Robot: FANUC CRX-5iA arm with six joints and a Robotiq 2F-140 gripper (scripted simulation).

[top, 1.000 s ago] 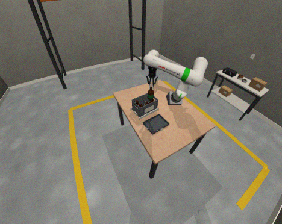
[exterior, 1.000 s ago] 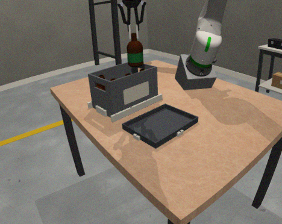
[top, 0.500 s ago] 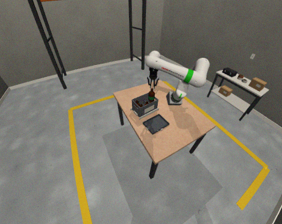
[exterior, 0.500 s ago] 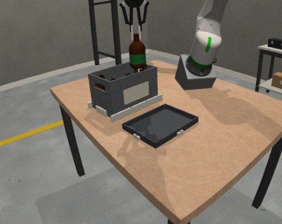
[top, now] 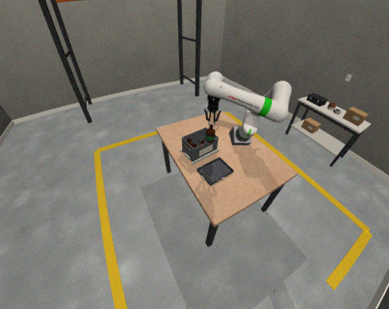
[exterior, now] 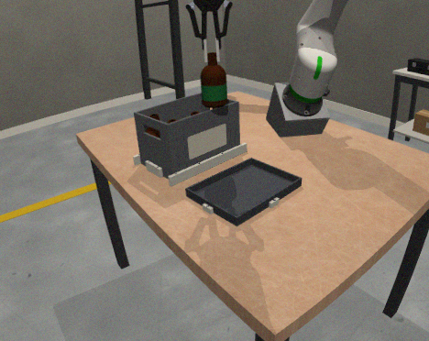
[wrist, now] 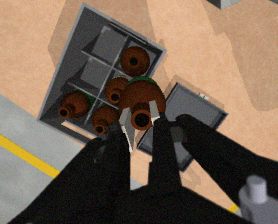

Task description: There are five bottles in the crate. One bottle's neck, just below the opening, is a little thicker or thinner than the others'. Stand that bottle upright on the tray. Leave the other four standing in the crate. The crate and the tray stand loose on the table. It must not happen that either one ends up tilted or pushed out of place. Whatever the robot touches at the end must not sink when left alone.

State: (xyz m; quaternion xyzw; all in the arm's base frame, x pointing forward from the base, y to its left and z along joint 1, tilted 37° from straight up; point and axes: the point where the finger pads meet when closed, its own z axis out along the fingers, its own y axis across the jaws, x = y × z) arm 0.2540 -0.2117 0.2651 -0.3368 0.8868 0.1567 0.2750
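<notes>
My hand is 90 mm above the bottle. Round my hand: dark tray 340 mm below, 180 mm to the left, 60 mm ahead; then dark grey crate 270 mm below, 90 mm to the right, 40 mm ahead.
</notes>
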